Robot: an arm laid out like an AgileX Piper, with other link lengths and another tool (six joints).
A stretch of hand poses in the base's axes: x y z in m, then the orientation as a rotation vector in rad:
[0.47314, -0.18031, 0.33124, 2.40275, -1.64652, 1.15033]
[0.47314, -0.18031, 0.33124, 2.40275, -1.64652, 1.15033]
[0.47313, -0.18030, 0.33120, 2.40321, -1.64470, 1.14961]
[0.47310, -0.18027, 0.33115, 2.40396, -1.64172, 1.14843]
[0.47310, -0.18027, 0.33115, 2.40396, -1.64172, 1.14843]
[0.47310, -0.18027, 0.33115, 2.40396, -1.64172, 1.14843]
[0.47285, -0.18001, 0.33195, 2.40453, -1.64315, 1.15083]
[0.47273, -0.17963, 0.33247, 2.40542, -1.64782, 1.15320]
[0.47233, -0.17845, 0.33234, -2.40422, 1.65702, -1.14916]
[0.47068, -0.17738, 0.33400, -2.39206, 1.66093, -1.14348]
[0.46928, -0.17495, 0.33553, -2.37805, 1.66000, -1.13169]
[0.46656, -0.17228, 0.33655, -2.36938, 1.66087, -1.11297]
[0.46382, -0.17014, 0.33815, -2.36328, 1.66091, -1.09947]
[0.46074, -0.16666, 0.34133, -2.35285, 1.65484, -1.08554]
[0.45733, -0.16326, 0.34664, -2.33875, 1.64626, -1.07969]
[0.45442, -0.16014, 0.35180, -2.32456, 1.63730, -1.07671]
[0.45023, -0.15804, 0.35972, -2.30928, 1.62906, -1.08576]
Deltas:
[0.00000, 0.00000, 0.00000, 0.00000, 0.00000, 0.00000]
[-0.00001, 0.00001, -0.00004, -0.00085, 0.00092, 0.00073]
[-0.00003, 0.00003, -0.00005, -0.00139, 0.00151, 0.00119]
[0.00000, 0.00000, 0.00000, 0.00000, 0.00000, 0.00000]
[0.00000, 0.00000, 0.00000, 0.00000, 0.00000, 0.00000]
[-0.00025, 0.00026, 0.00080, 0.00112, -0.00213, 0.00026]
[-0.00012, 0.00038, 0.00052, 0.00337, -0.00306, -0.00051]
[-0.00040, 0.00118, -0.00013, 0.01101, -0.00346, -0.00131]
[-0.00165, 0.00107, 0.00166, 0.00998, -0.00497, -0.00261]
[-0.00140, 0.00243, 0.00153, 0.01566, -0.00570, 0.00137]
[-0.00272, 0.00267, 0.00102, 0.01650, 0.00037, 0.00142]
[-0.00274, 0.00214, 0.00160, 0.01191, 0.00025, 0.00140]
[-0.00308, 0.00348, 0.00318, 0.01580, -0.00414, 0.00526]
[-0.00341, 0.00340, 0.00531, 0.01347, -0.00971, 0.00549]
[-0.00291, 0.00312, 0.00516, 0.01181, -0.01080, 0.00531]
[-0.00419, 0.00210, 0.00792, 0.00490, -0.01510, 0.00284]

